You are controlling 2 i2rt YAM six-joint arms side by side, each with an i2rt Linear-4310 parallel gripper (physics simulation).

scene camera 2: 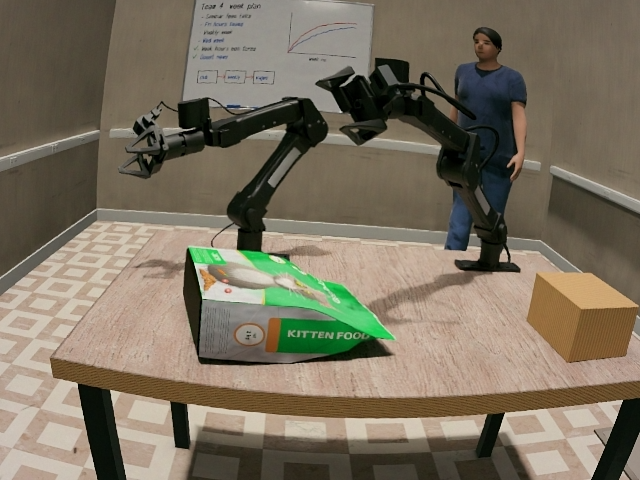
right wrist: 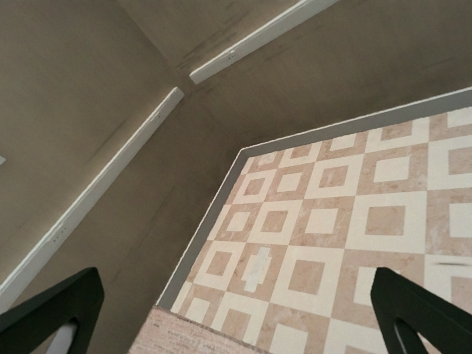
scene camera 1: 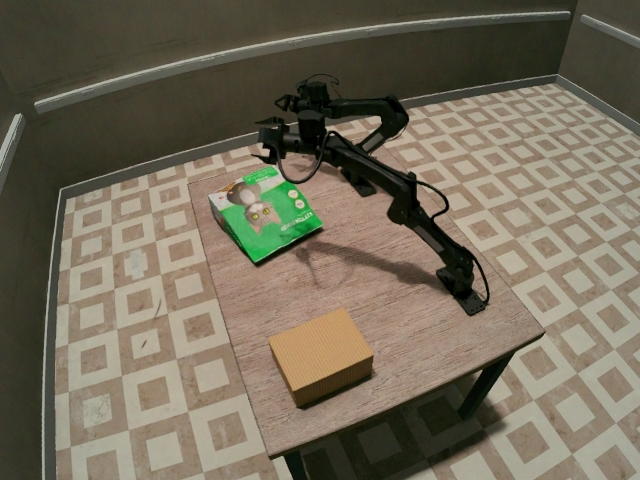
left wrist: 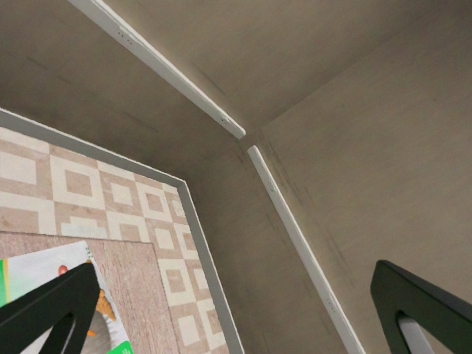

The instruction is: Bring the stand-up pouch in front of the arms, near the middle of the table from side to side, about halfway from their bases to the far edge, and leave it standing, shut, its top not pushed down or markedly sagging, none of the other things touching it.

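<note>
The green and white kitten food pouch (scene camera 1: 273,229) (scene camera 2: 242,315) (left wrist: 35,265) lies flat on a broad side, cat picture up. In scene camera 2 its dark base faces left and its flat top edge points right. It is apart from both grippers. My left gripper (scene camera 1: 254,139) (scene camera 2: 330,105) (left wrist: 235,274) is open and empty, raised above table height; in scene camera 1 it appears just above the pouch's upper end. My right gripper (scene camera 1: 280,102) (scene camera 2: 124,159) (right wrist: 236,280) is open and empty, high up at the left in scene camera 2. The pouch does not show in the right wrist view.
A tan ribbed box (scene camera 1: 323,351) (scene camera 2: 594,317) stands on the wooden table (scene camera 1: 413,330) (scene camera 2: 454,361), well apart from the pouch, at the right in scene camera 2. A person (scene camera 2: 488,103) stands behind the left arm. A whiteboard (scene camera 2: 330,77) hangs on the wall.
</note>
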